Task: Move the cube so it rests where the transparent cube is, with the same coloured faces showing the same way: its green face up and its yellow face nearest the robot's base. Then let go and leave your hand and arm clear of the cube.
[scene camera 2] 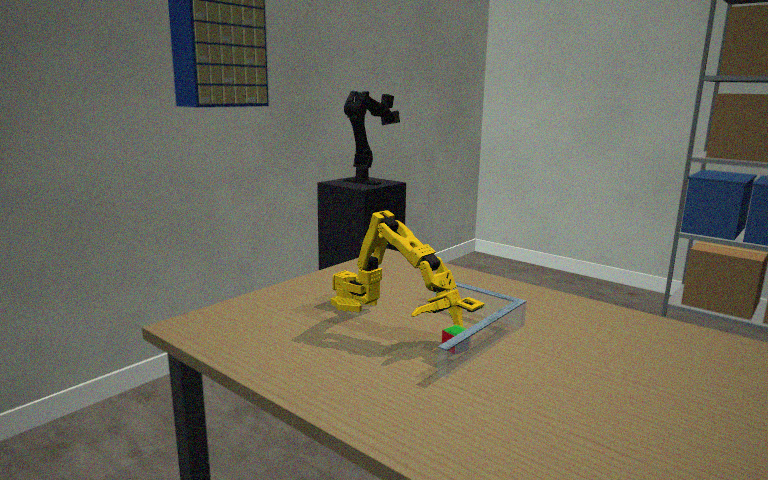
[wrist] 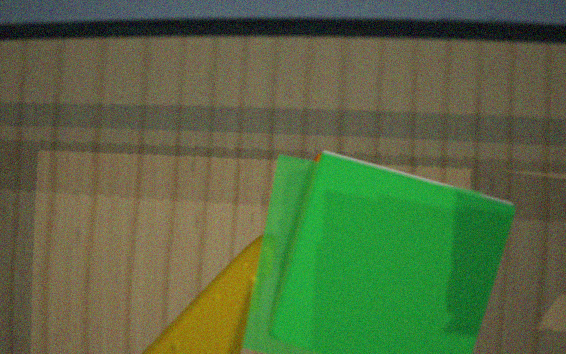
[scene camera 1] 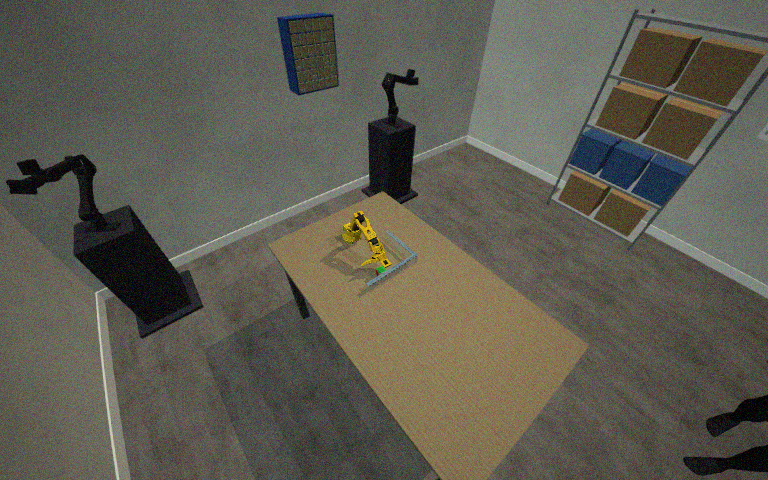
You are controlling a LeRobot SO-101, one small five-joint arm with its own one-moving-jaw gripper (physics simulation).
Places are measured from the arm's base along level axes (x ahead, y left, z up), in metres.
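Pixels of known places: hand at its tool point: (wrist: 275, 250) (scene camera 1: 383, 269); arm's base at its link origin: (scene camera 2: 360, 305) (scene camera 1: 354, 239).
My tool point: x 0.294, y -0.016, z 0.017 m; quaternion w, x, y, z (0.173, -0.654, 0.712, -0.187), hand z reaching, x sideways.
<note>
Ahead of a thing's pixels: the offset from my tool point to its middle. Level surfaces: height alone.
The cube @(0.004 m ahead, 0.025 m right, 0.003 m up) (scene camera 1: 380, 270) (scene camera 2: 454, 329) (wrist: 390, 265) sits on the table close inside the clear wall, green face up. A red side shows in scene view 2 and a thin white edge at its far side in the wrist view. Its yellow face is hidden. The transparent cube @(0.004 m ahead, 0.019 m right, 0.003 m up) (wrist: 286, 200) shows as a pale green strip along the cube's left; the two overlap mostly, with the cube offset right and turned slightly. My gripper (scene camera 1: 374, 265) (scene camera 2: 435, 320) is open, its moving jaw swung wide towards the base. The fixed jaw's tip is beside the cube; contact cannot be told.
A low clear wall with a blue-grey rim (scene camera 1: 396, 266) (scene camera 2: 489, 320) bends in an L around the far side of the cube. The wooden table @(0.017 m down) (scene camera 1: 453, 350) (scene camera 2: 566, 407) carries the arm. Black arms on pedestals, a shelf rack (scene camera 1: 595, 106) and a person's legs are beyond it.
</note>
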